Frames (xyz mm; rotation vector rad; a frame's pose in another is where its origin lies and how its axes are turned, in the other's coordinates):
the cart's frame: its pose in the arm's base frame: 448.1 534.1 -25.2 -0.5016 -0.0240 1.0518
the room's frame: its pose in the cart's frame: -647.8 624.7 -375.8 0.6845 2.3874 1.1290
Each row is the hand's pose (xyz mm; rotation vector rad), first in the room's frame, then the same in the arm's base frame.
Working: the room's frame: its pose in the arm's base frame: -299.2 95.4 -472.7 -0.8391 2.8549 0.7363

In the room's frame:
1: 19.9 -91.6 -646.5 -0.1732 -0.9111 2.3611
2: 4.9 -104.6 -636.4 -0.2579 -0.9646 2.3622
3: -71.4 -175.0 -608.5 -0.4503 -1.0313 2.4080
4: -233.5 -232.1 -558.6 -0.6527 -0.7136 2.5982
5: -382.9 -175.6 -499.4 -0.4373 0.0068 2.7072
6: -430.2 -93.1 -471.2 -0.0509 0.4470 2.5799
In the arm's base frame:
1: -228.7 -284.0 54.4 2.4405 1.4536 0.7682
2: -209.7 -281.4 43.0 2.4328 1.3812 0.8541
3: -109.6 -282.7 3.8 2.4699 1.2083 1.0239
4: 54.9 -221.8 -31.7 -2.6291 -1.0945 -1.1132
5: 148.1 -79.2 -29.7 -2.2633 -1.1099 -0.6179
6: 143.0 17.8 -9.8 -1.9809 -1.2850 -0.1806

